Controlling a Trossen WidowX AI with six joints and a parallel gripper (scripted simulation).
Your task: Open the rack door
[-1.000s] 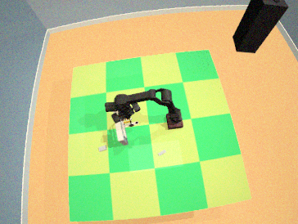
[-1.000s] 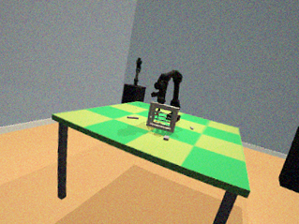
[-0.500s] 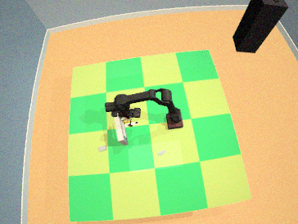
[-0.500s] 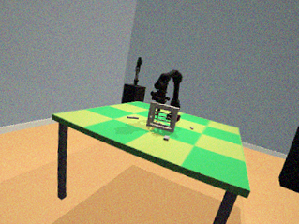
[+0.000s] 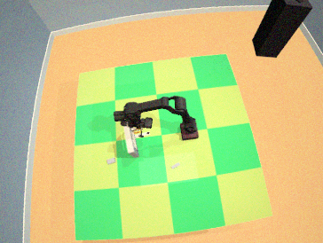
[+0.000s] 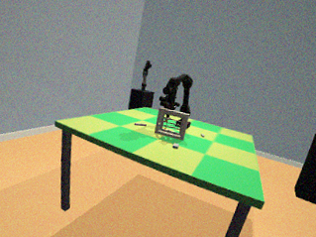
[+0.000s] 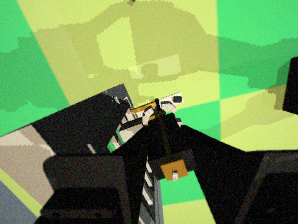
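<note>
Right now the door handle is 1 cm to the left of my gripper tip and 2 cm below it.
</note>
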